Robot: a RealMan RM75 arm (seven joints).
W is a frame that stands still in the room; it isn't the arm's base.
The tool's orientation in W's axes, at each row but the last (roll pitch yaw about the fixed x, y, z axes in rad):
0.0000, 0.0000, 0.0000
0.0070, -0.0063, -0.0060
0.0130, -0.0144, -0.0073
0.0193, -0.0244, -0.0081
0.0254, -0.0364, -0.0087
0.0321, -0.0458, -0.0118
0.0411, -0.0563, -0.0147
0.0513, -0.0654, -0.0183
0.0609, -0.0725, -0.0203
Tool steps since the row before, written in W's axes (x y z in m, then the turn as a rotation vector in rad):
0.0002, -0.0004, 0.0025, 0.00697, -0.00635, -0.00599
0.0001, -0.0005, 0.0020, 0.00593, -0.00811, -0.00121
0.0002, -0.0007, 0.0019, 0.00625, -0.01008, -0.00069
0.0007, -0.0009, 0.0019, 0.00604, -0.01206, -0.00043
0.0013, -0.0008, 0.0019, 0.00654, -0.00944, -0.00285
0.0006, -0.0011, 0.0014, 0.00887, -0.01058, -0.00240
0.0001, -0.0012, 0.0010, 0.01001, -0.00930, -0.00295
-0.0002, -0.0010, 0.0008, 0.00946, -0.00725, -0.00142
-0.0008, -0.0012, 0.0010, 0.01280, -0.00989, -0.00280
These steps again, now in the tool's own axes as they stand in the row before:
0.0002, -0.0004, 0.0025, 0.00697, -0.00635, -0.00599
0.0001, -0.0005, 0.0020, 0.00597, -0.00808, -0.00119
0.0002, -0.0007, 0.0019, 0.00631, -0.01004, -0.00065
0.0008, -0.0009, 0.0019, 0.00613, -0.01202, -0.00035
0.0014, -0.0007, 0.0019, 0.00651, -0.00946, -0.00285
0.0007, -0.0010, 0.0014, 0.00887, -0.01056, -0.00247
0.0002, -0.0012, 0.0010, 0.00996, -0.00929, -0.00314
-0.0001, -0.0010, 0.0009, 0.00948, -0.00717, -0.00168
-0.0007, -0.0011, 0.0011, 0.01276, -0.00984, -0.00314

